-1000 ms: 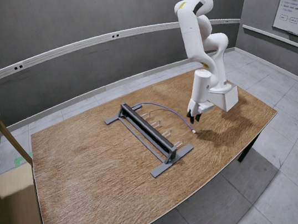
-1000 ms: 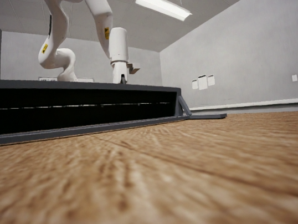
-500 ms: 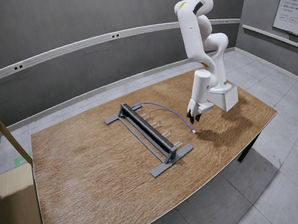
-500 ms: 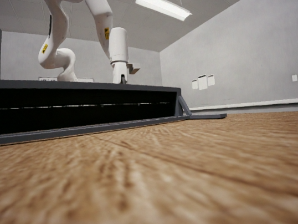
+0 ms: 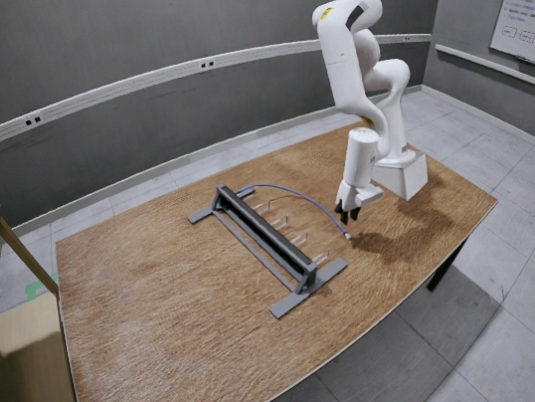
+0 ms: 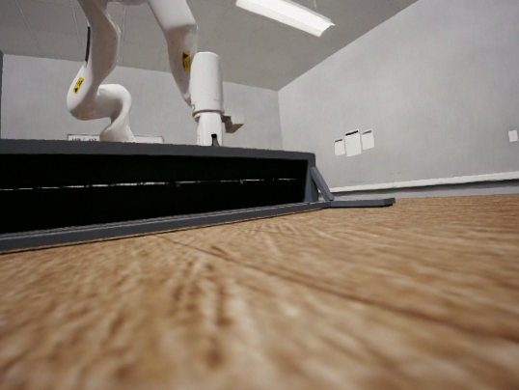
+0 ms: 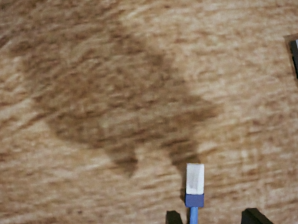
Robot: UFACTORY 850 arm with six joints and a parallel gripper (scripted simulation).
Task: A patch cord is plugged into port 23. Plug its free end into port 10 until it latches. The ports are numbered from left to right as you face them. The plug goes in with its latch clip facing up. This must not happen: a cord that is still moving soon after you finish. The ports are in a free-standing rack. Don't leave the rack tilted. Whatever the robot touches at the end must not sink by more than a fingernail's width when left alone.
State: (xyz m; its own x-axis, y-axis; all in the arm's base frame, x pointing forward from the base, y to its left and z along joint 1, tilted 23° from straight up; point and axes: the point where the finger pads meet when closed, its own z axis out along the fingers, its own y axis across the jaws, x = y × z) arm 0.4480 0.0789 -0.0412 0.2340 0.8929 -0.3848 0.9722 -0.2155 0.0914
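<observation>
Right now the plug is 2 cm to the left of my hand and 8 cm below it.
</observation>
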